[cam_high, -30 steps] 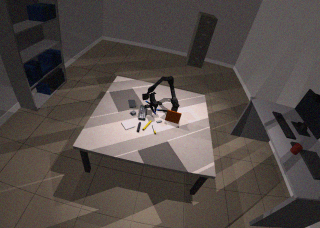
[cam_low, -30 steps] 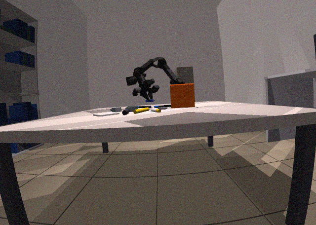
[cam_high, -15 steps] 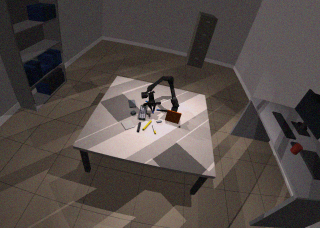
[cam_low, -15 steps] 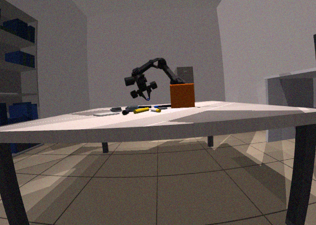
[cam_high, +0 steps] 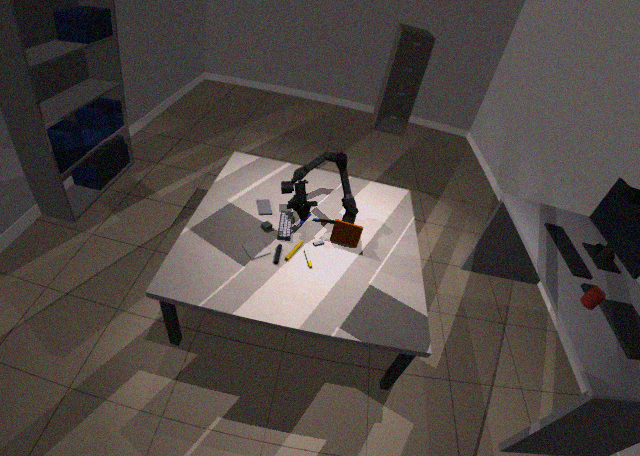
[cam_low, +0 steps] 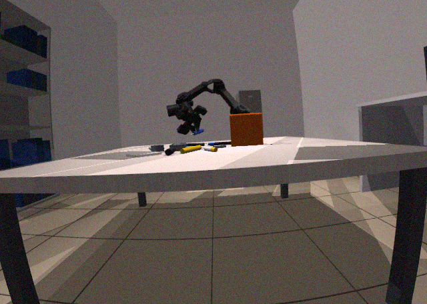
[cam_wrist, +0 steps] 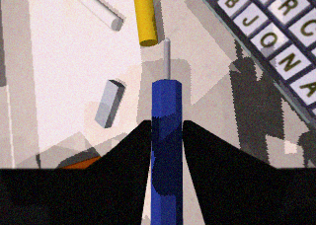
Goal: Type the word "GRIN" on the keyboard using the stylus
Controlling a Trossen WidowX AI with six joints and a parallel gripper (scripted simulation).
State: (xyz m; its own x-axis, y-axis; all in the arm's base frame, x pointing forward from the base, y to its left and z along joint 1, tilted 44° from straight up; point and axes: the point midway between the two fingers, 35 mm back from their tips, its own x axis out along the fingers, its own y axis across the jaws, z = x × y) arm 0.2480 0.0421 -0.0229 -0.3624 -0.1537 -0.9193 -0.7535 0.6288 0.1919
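Now: gripper tip 10 mm to the right of the blue stylus. Round my gripper tip: yellow marker 170 mm to the left, 70 mm below, 10 mm behind; then white-and-yellow pen 200 mm to the left, 100 mm behind, 70 mm below; then grey stylus tip 40 mm to the left, 10 mm below, 10 mm ahead.
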